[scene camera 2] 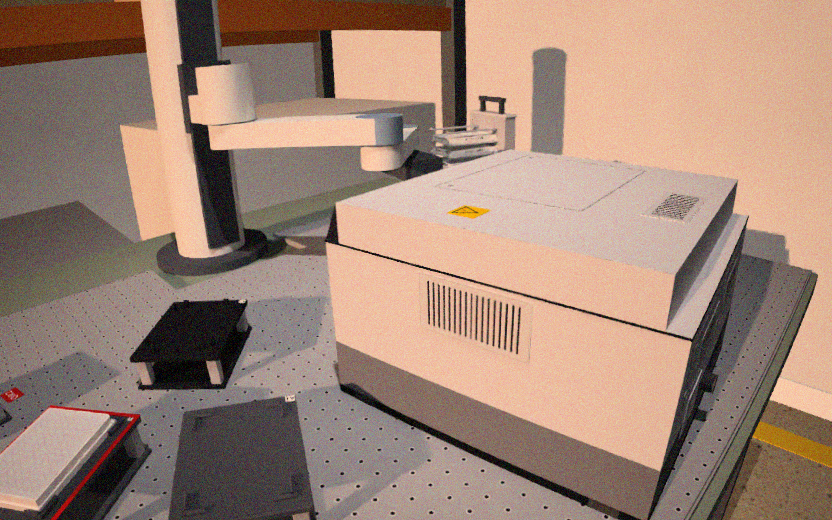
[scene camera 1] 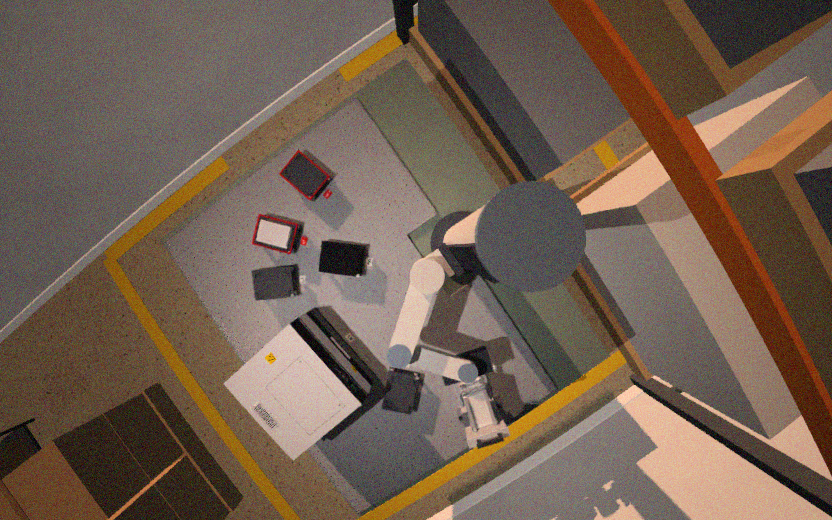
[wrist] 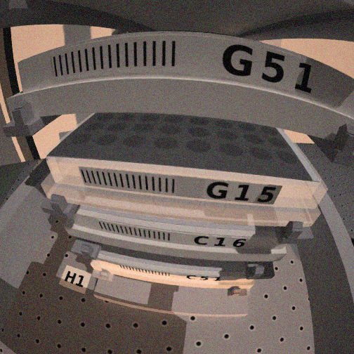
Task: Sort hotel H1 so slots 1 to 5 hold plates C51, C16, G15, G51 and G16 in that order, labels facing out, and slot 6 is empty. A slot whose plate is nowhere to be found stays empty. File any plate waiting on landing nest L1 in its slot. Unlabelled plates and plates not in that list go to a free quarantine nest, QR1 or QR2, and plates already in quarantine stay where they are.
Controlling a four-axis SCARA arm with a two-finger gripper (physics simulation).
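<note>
Hotel H1 (scene camera 1: 484, 436) (scene camera 2: 472, 139) is an open rack at the bench edge. In the wrist view, labels facing the camera read, top down, G51 (wrist: 165, 92), G15 (wrist: 195, 172), C16 (wrist: 185, 240) and C51 (wrist: 170, 274). G16 does not show in the wrist view. My gripper (wrist: 177, 239) is shut on plate C16, its fingers along both sides, inside the hotel between G15 and C51. Whether C16 rests on its slot supports I cannot tell. A white plate (scene camera 1: 274, 234) (scene camera 2: 58, 450) sits on a red-edged nest (scene camera 1: 293, 245) (scene camera 2: 92, 475); its label is not readable.
Another red-edged nest (scene camera 1: 305, 174) is at the upper left. A black nest (scene camera 1: 343, 257) (scene camera 2: 190, 331), a grey nest (scene camera 1: 274, 282) (scene camera 2: 242, 453) and a dark nest (scene camera 1: 401, 390) near the hotel hold no visible plate. A large white instrument (scene camera 1: 294, 392) (scene camera 2: 509, 245) stands beside them.
</note>
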